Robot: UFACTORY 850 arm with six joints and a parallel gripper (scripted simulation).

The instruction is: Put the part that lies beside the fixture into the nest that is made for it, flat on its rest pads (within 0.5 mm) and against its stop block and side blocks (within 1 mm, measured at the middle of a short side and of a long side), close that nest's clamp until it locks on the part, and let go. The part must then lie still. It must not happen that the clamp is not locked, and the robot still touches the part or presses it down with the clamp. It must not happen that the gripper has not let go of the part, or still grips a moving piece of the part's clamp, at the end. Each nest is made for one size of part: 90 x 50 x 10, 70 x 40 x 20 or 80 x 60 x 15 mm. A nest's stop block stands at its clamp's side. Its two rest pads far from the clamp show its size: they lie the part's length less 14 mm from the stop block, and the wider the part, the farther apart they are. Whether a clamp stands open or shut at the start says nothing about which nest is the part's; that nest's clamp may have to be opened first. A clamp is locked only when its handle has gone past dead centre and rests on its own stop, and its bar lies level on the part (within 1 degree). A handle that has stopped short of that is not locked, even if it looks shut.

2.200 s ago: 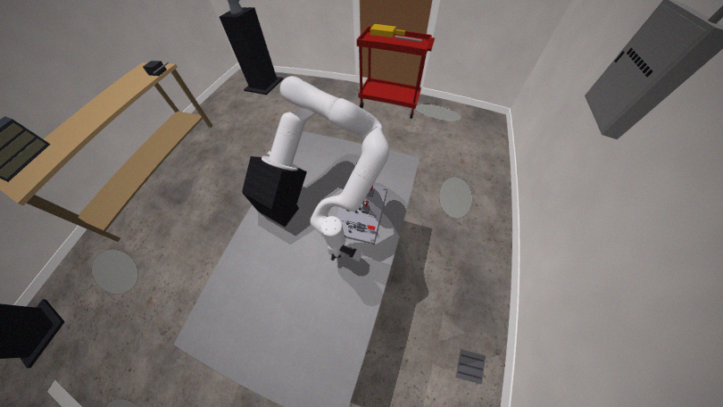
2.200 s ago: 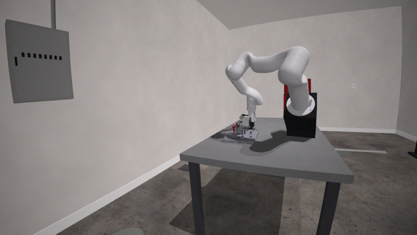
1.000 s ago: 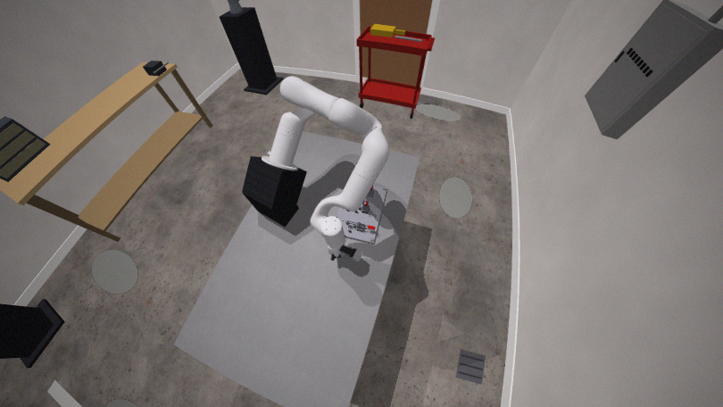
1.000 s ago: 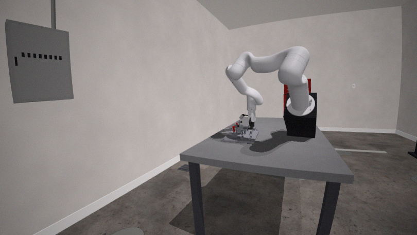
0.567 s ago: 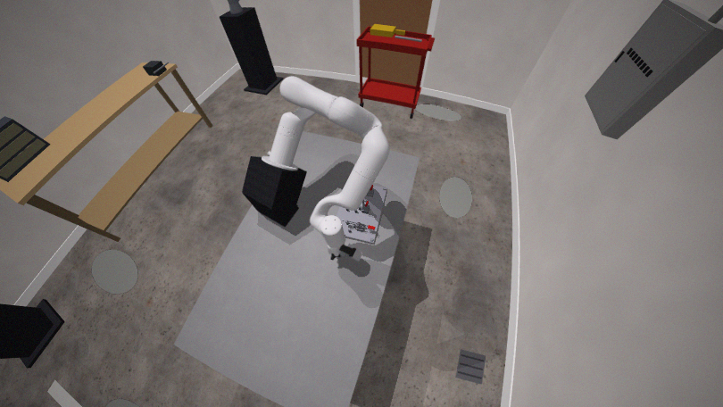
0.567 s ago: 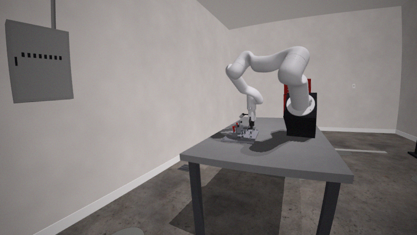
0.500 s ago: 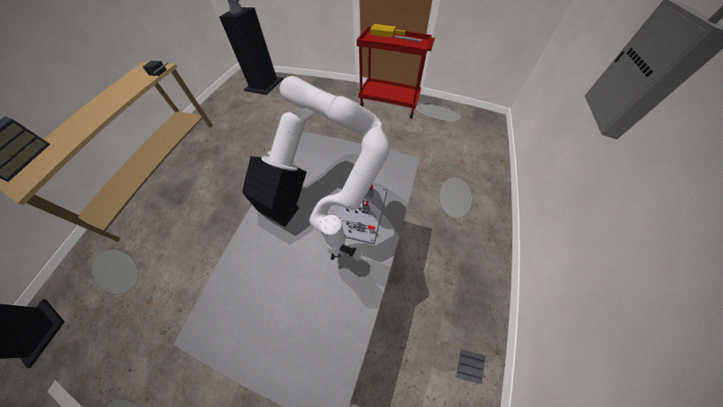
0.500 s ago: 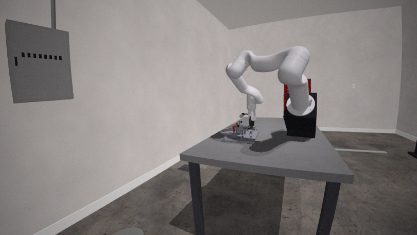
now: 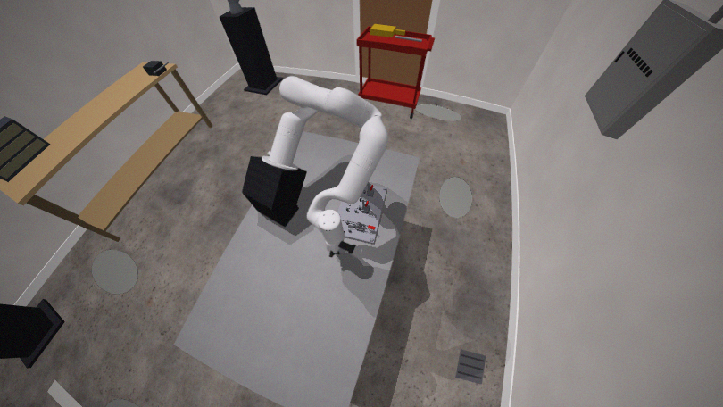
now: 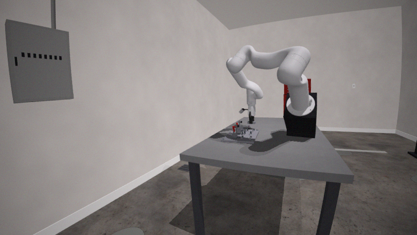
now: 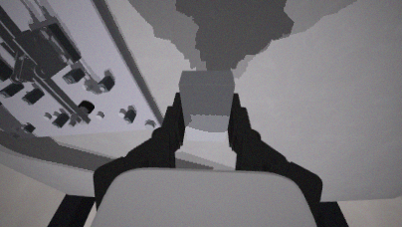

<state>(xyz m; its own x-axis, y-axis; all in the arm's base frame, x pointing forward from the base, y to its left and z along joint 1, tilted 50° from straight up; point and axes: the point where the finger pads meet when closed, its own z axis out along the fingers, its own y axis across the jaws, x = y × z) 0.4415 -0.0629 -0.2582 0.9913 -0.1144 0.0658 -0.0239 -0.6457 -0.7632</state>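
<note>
The grey fixture plate is 26 cm to the left of my hand and 7 cm below it. The rest, counted from my hand: grey block part 1 cm below.
</note>
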